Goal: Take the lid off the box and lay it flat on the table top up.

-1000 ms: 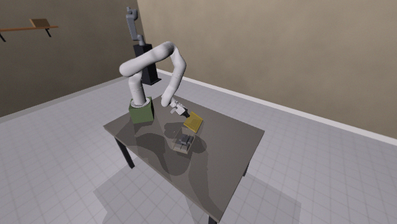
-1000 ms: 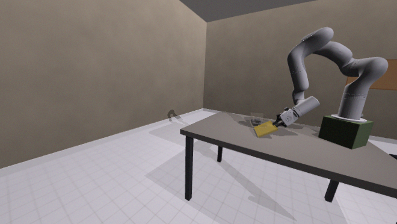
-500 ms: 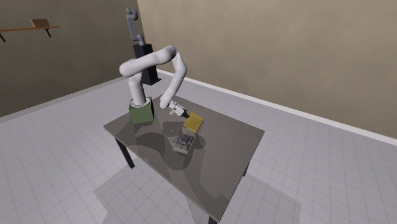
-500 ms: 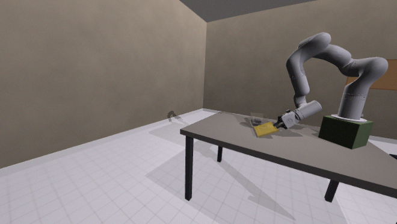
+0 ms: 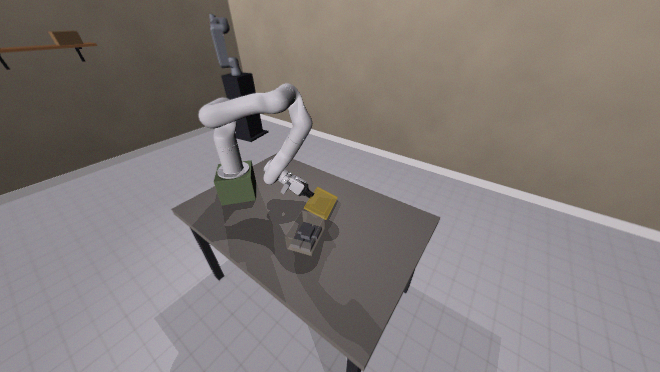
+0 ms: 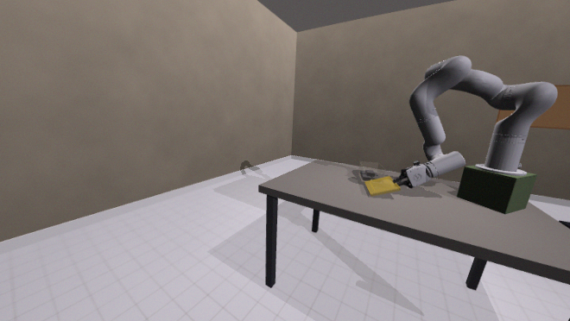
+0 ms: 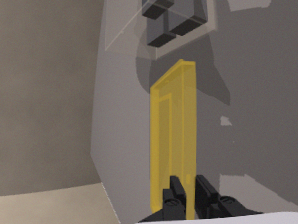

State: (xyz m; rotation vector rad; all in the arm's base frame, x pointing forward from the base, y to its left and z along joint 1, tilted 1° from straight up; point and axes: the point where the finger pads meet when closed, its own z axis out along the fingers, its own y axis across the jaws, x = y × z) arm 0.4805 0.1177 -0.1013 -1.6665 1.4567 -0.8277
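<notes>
Right now the yellow lid is 80 mm ahead of my hand and 30 mm below it. Round my hand: grey box: 130 mm ahead, 250 mm to the right, 30 mm below.
</notes>
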